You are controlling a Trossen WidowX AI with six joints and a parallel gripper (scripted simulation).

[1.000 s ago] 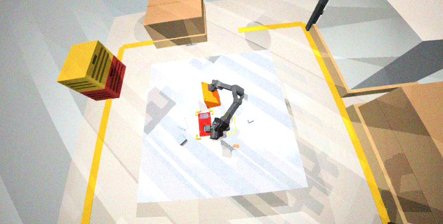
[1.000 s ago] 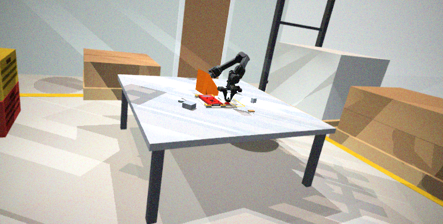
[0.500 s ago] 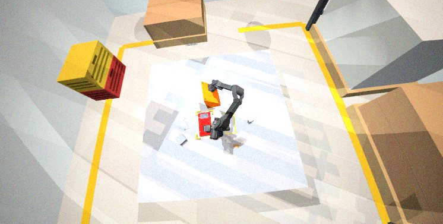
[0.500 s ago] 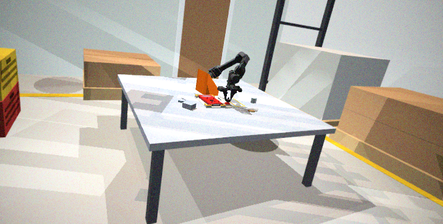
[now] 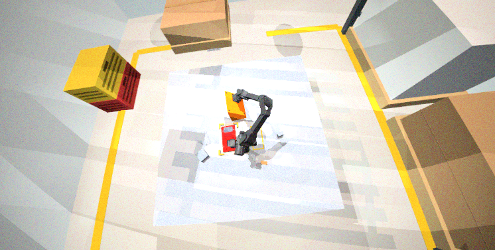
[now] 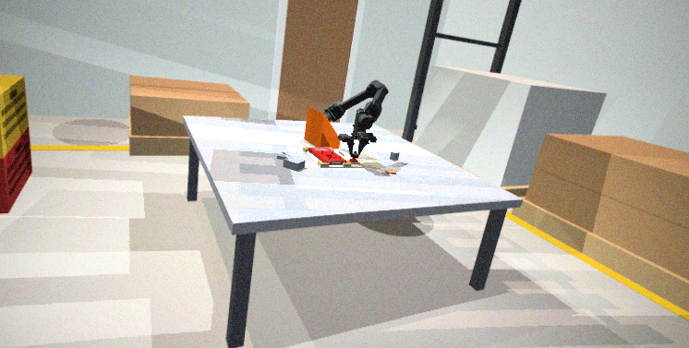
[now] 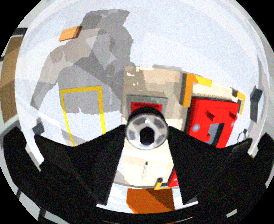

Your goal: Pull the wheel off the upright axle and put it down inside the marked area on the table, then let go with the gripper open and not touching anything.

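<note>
Right now my gripper tip is right at the wheel.
</note>
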